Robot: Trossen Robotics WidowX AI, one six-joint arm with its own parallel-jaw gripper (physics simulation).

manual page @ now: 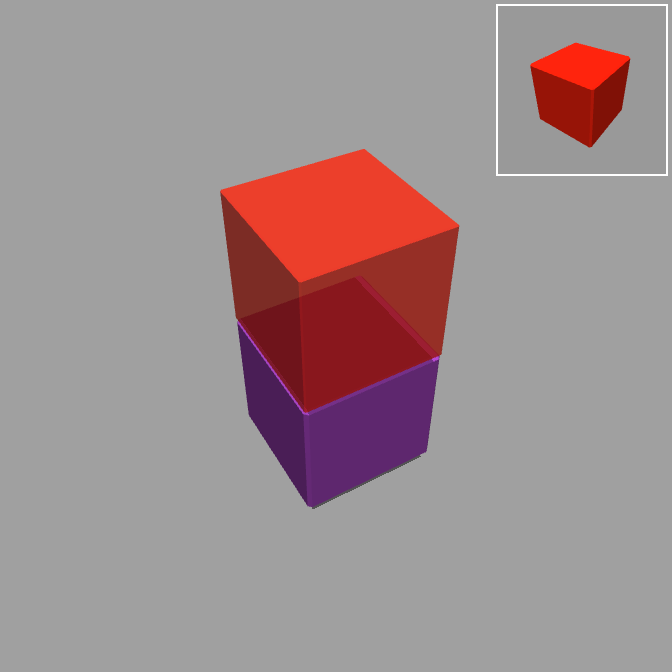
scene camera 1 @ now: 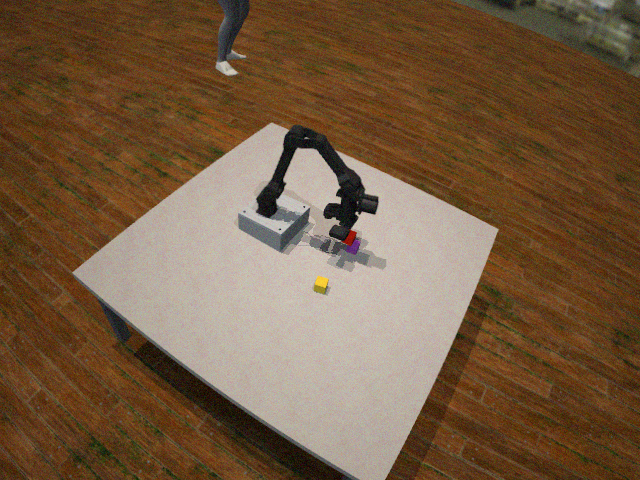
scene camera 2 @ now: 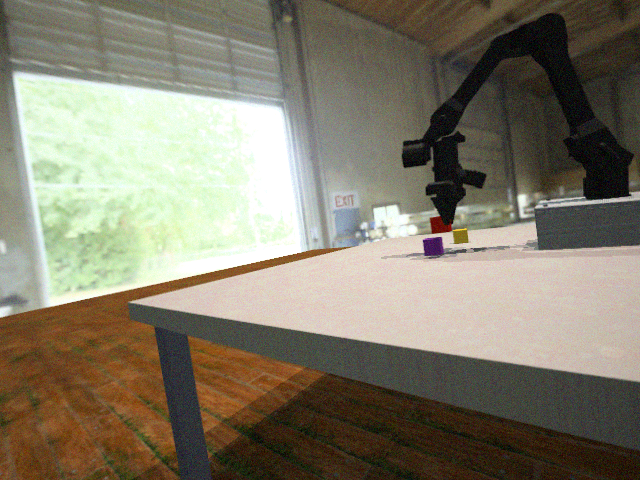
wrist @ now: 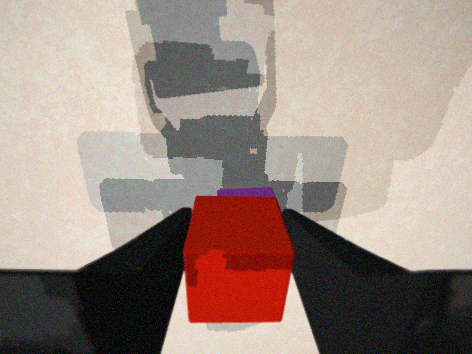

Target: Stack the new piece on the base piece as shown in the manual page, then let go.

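Seen in the pictures: gripper, between the fingertips: (scene camera 2: 448, 225) (wrist: 237, 217); arm's base, origin of its link: (scene camera 1: 266, 210) (scene camera 2: 607, 197).
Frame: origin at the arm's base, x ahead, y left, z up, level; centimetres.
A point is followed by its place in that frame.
A red cube (scene camera 1: 351, 237) @(x 34.1, y 5.2, z 0.6 cm) (scene camera 2: 439, 224) @(x 32.6, y 8.8, z -1.3 cm) (wrist: 239, 225) @(x 30.7, y 6.7, z -0.9 cm) is held between the fingers of my gripper (scene camera 1: 348, 234) @(x 30.9, y 6.7, z -1.8 cm) (scene camera 2: 446, 221) @(x 30.9, y 6.7, z -1.8 cm) (wrist: 237, 217) @(x 30.9, y 6.7, z -1.8 cm), which is shut on it. The cube is above the table. A purple cube (scene camera 1: 353, 248) @(x 35.8, y 6.0, z -5.4 cm) (scene camera 2: 433, 246) @(x 34.4, y 10.1, z -6.5 cm) (wrist: 245, 192) @(x 32.9, y 7.9, z -8.0 cm) sits on the table below the red cube's level. In scene camera 2 they stand apart, with the red one higher and slightly to the right. In the wrist view the red cube hides most of the purple one; a strip shows past its far edge. A yellow cube (scene camera 1: 321, 285) @(x 33.5, y -16.9, z -4.7 cm) (scene camera 2: 460, 236) @(x 32.4, y -13.3, z -6.6 cm) sits on the table, apart from the purple one.
The arm's grey base box (scene camera 1: 261, 231) @(x 2.7, y -7.9, z -3.2 cm) (scene camera 2: 584, 227) @(x 5.5, y 12.5, z -4.9 cm) stands on the pale table (scene camera 1: 258, 320) @(x 21.2, y -38.8, z -8.8 cm) (scene camera 2: 310, 299) @(x 42.0, y 51.2, z -8.8 cm). The arm's shadow falls around the purple cube. A person's legs (scene camera 1: 231, 33) show on the floor beyond the table.
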